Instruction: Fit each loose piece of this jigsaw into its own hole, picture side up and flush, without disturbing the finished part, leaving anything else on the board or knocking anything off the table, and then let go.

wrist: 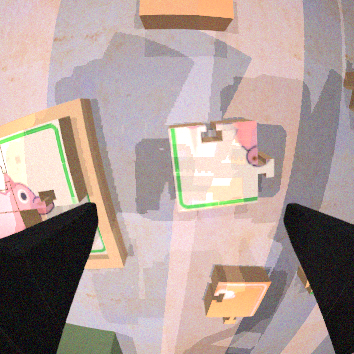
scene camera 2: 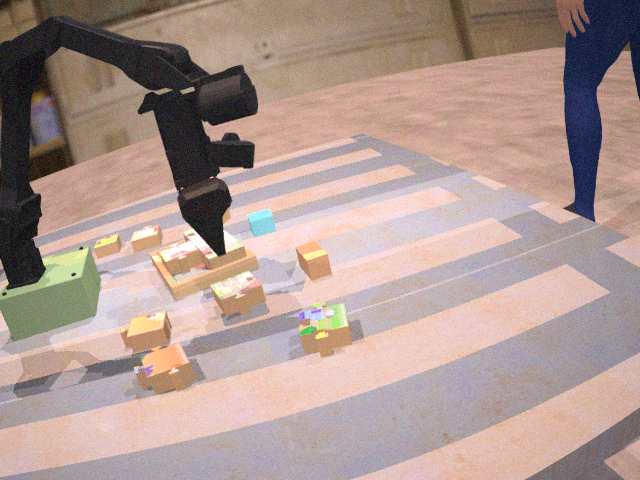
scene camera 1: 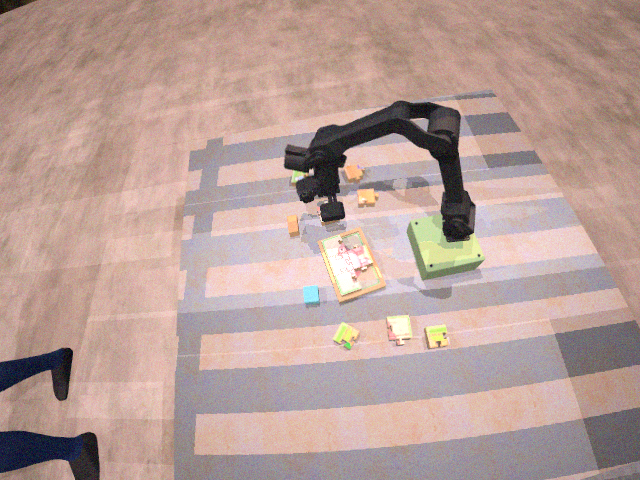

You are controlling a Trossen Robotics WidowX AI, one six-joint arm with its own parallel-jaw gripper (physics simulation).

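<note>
The jigsaw board (scene camera 1: 363, 292) (scene camera 2: 199, 285) (wrist: 96, 150) holds the finished part of a pink pig picture, with open holes at two corners on the robot base's side. A loose white piece (scene camera 2: 237, 291) (wrist: 215, 172) with a green edge line and some pink lies flat, picture up, beside the board; in scene camera 1 it is mostly hidden under the gripper. My gripper (scene camera 1: 332, 211) (scene camera 2: 221, 253) (wrist: 194, 214) is open and empty above this piece, its finger shadows on either side of it. Another white and pink piece (scene camera 1: 399, 328) (scene camera 2: 146, 238) lies flat on the board's far side.
Yellow-green pieces (scene camera 1: 345, 334) (scene camera 1: 436, 336), orange pieces (scene camera 1: 354, 173) (scene camera 1: 367, 197) (scene camera 2: 165, 364) (wrist: 240, 300) and a multicoloured piece (scene camera 2: 325, 325) lie around. An orange block (scene camera 1: 293, 225) (scene camera 2: 313, 260) (wrist: 186, 15) and cyan cube (scene camera 1: 310, 294) (scene camera 2: 261, 223) stand near the board. The green base (scene camera 1: 444, 253) carries the arm.
</note>
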